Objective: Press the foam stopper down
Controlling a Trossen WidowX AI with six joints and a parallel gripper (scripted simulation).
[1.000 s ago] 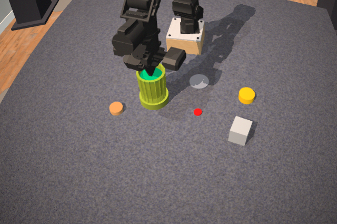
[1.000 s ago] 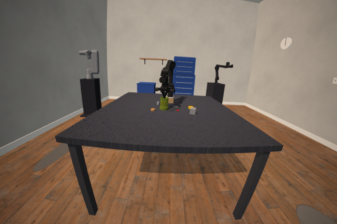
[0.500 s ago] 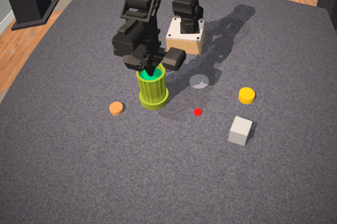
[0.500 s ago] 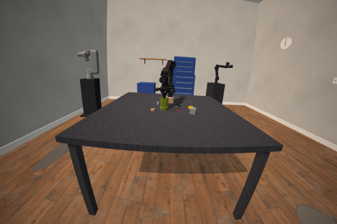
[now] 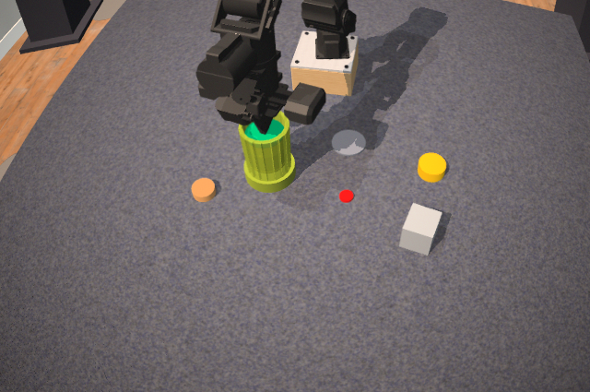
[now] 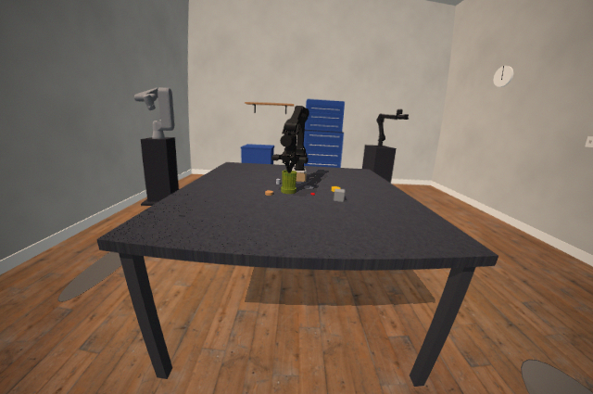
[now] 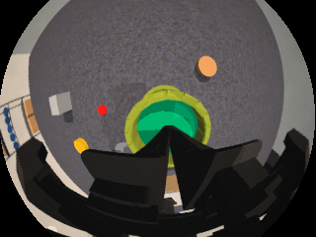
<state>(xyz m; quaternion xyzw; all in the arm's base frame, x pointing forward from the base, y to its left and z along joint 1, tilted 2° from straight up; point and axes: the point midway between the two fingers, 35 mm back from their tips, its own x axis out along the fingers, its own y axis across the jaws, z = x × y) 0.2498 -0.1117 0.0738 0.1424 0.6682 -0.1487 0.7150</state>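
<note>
The green foam stopper lies 5 cm below my hand. Round my hand: red dot 13 cm below, 12 cm to the left, 6 cm ahead; then grey disc 13 cm to the left, 13 cm below, 6 cm behind; then orange disc 12 cm below, 11 cm to the right, 4 cm ahead.
</note>
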